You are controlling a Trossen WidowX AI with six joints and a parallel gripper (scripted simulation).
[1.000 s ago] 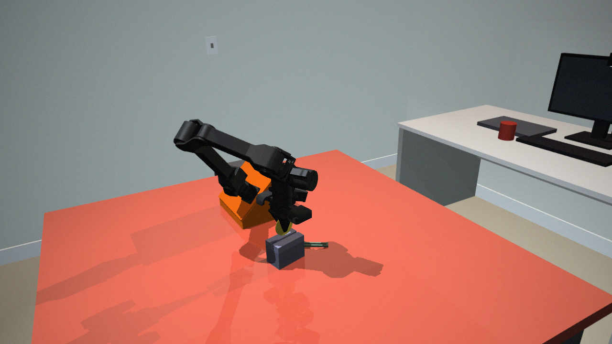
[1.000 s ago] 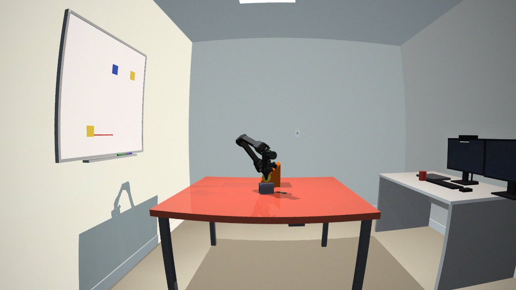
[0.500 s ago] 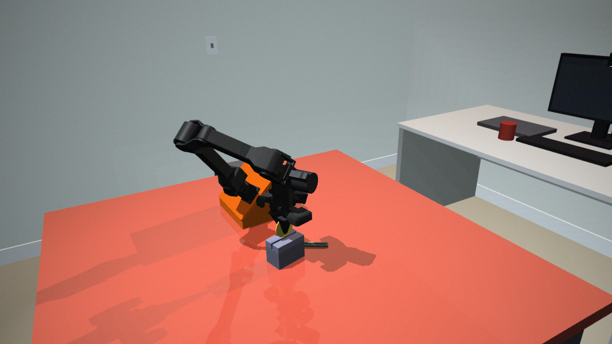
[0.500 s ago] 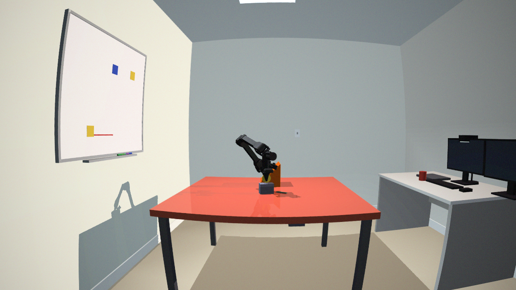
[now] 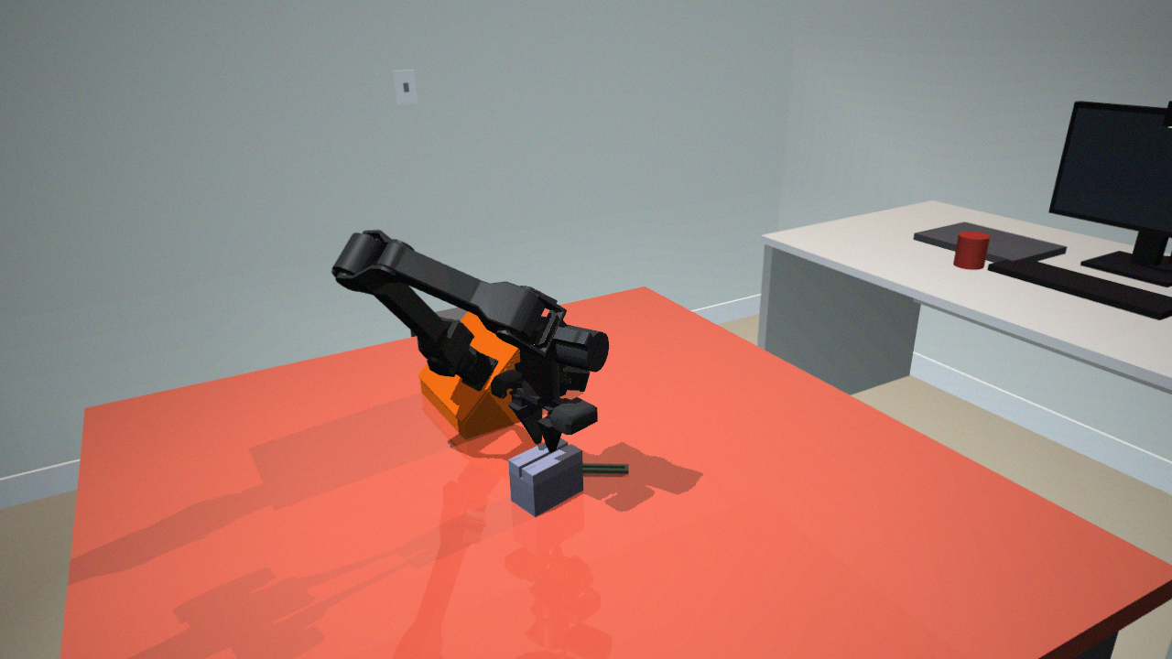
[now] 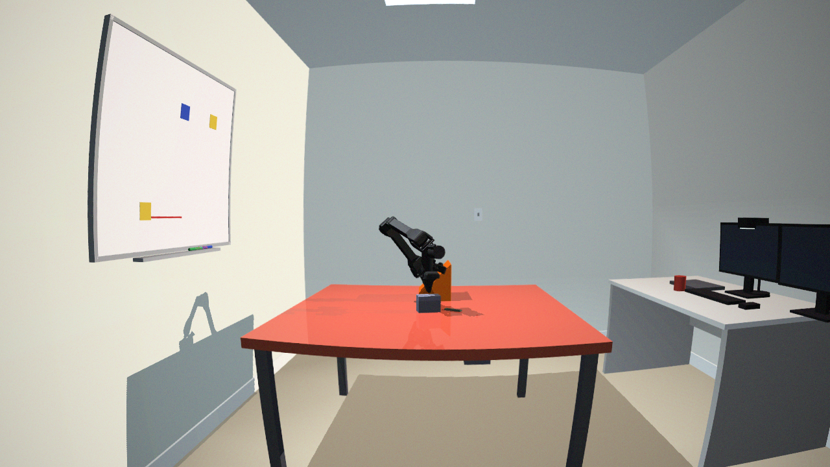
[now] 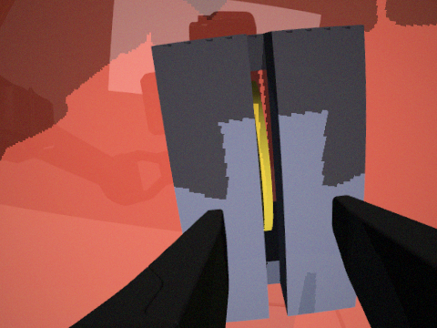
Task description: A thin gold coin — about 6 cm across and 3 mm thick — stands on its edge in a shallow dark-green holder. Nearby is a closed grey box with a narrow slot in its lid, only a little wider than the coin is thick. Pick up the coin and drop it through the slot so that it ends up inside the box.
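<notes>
Now: the gold coin 60 mm below my gripper tip.
</notes>
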